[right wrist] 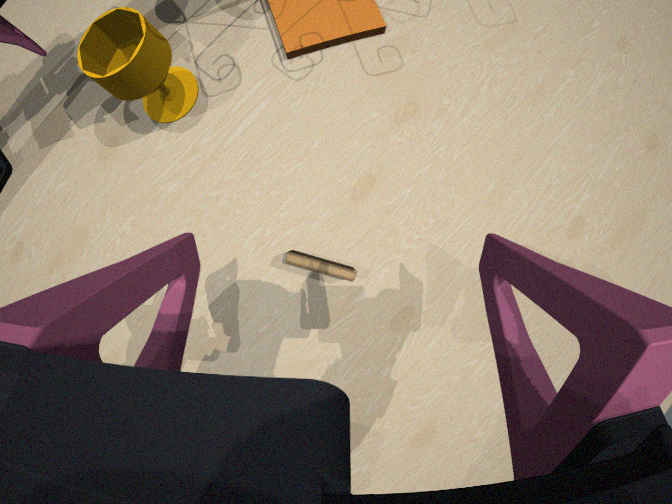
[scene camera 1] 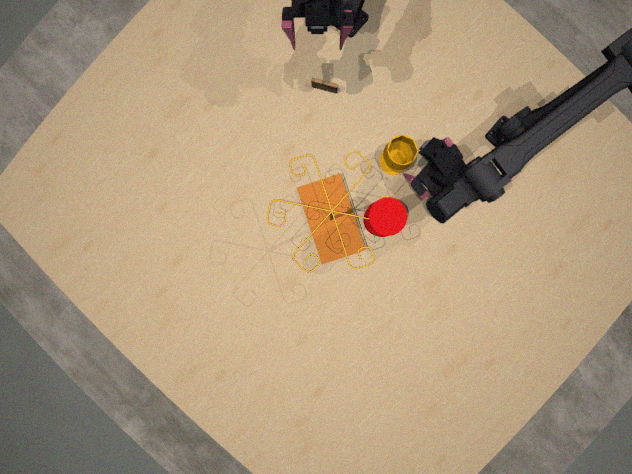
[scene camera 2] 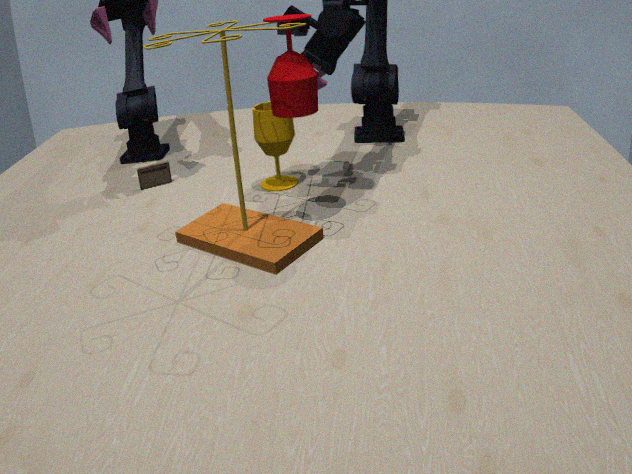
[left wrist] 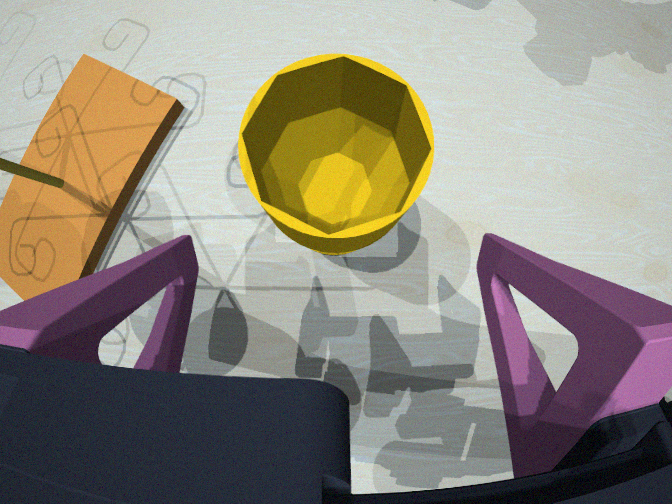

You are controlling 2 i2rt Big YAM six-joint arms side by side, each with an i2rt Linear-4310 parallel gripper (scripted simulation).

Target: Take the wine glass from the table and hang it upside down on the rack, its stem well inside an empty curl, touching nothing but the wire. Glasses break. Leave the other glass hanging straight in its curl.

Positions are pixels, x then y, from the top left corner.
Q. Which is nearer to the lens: the yellow wine glass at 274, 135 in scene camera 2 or the rack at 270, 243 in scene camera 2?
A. The rack.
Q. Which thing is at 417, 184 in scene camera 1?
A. The left gripper.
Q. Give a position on a yellow wine glass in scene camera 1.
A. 403, 148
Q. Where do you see a red glass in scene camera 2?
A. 292, 81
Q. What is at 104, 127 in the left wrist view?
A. A rack.
